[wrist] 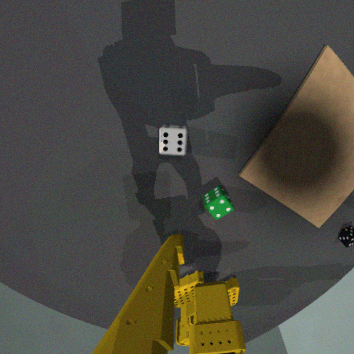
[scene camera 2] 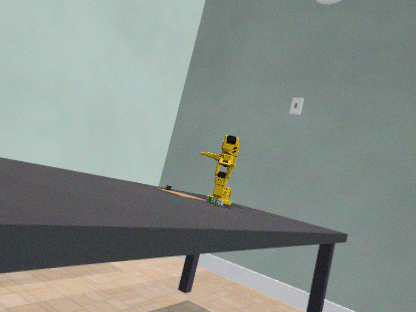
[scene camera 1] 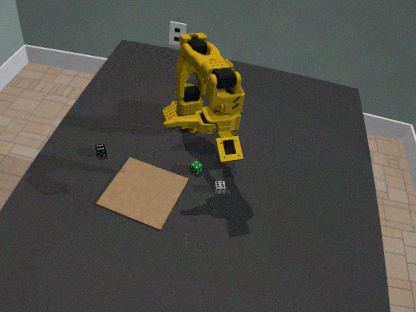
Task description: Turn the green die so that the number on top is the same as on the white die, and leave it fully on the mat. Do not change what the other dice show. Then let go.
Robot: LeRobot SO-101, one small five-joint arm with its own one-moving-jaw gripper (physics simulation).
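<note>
The green die lies on the dark table, off the mat, near its right corner in scene camera 1. Its top looks like four in the wrist view, with six on a side face. The white die stands on the table beside it, six on top. The tan mat lies flat. My gripper is open and empty, raised above the table on the arm's side of the green die. One notched jaw shows in the wrist view.
A black die lies on the table beyond the mat's far left corner in scene camera 1. The arm's base stands behind the green die. The arm's shadow falls across the table around the white die.
</note>
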